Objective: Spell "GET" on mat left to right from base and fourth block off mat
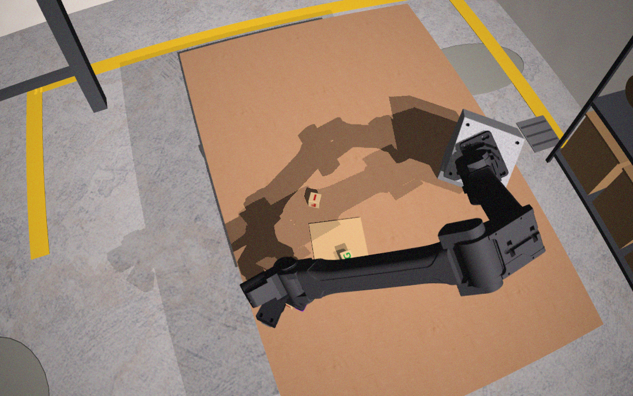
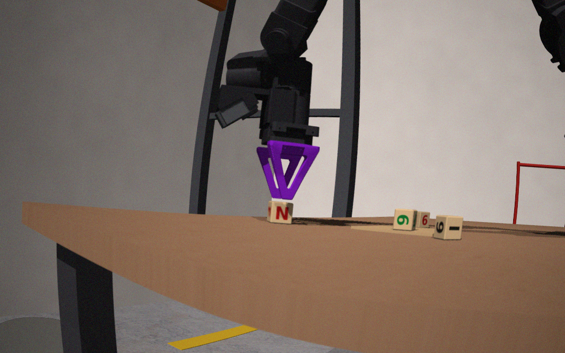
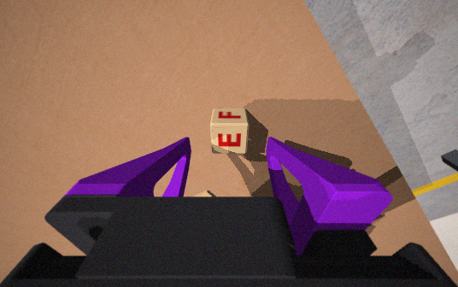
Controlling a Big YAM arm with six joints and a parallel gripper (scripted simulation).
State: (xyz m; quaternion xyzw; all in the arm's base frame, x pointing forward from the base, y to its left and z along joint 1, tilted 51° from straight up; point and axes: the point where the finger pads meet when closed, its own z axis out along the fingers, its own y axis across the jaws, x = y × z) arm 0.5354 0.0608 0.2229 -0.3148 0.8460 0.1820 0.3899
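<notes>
Now: the E block 3 cm below my hand. Round my hand: G block (16 cm behind, 8 cm to the right, 2 cm below); then square mat (15 cm behind, 13 cm to the right, 4 cm below).
</notes>
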